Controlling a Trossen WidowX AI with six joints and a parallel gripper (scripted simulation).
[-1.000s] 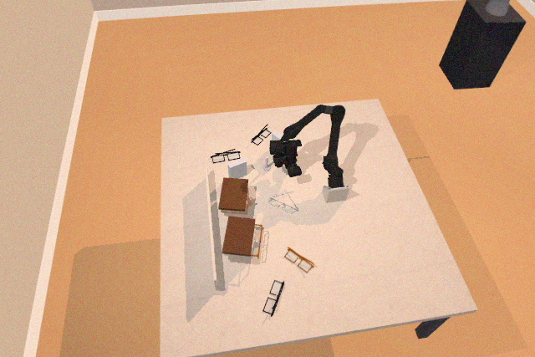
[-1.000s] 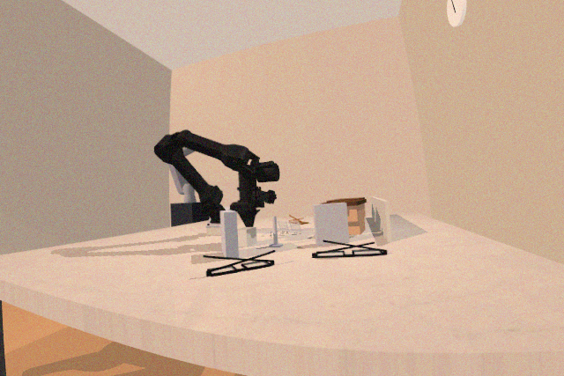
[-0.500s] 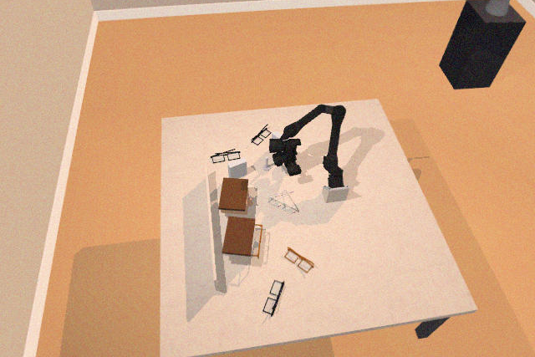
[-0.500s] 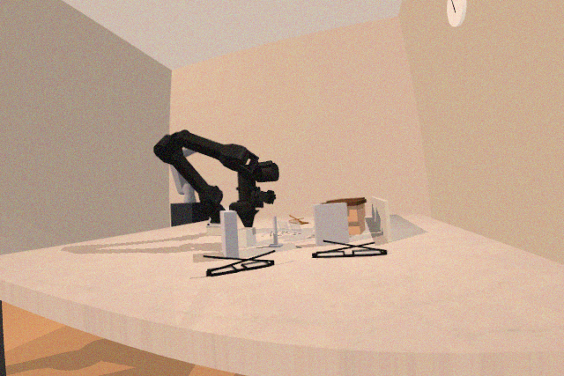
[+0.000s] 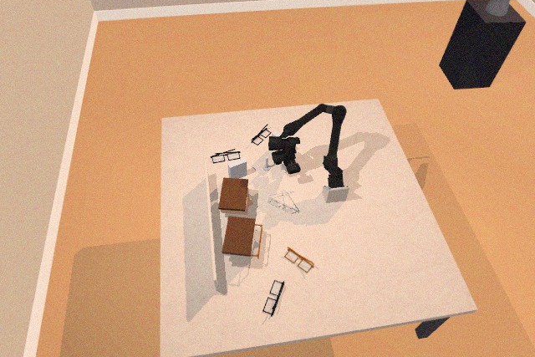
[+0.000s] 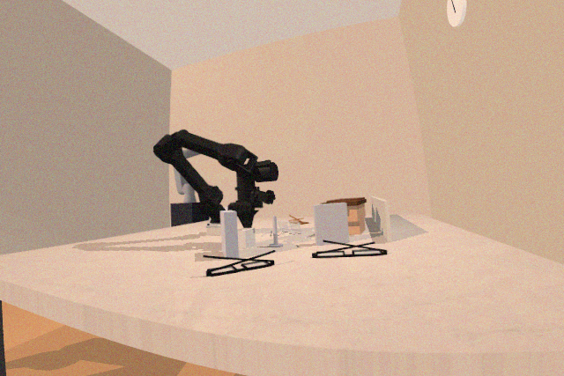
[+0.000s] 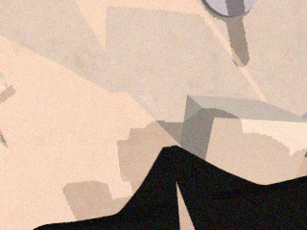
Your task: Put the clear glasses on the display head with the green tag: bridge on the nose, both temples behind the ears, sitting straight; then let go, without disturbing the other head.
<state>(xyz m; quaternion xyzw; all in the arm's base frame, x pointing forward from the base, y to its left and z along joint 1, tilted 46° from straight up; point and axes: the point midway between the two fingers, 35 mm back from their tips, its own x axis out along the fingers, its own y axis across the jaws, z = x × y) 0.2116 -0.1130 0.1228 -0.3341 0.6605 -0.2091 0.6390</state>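
My gripper tip is now 10 cm short of the thin post, 4 cm to the left of it and 1 cm above it. From my gripper tip the other things lie so: long white panel (40 cm ahead, 29 cm to the left, 2 cm above).
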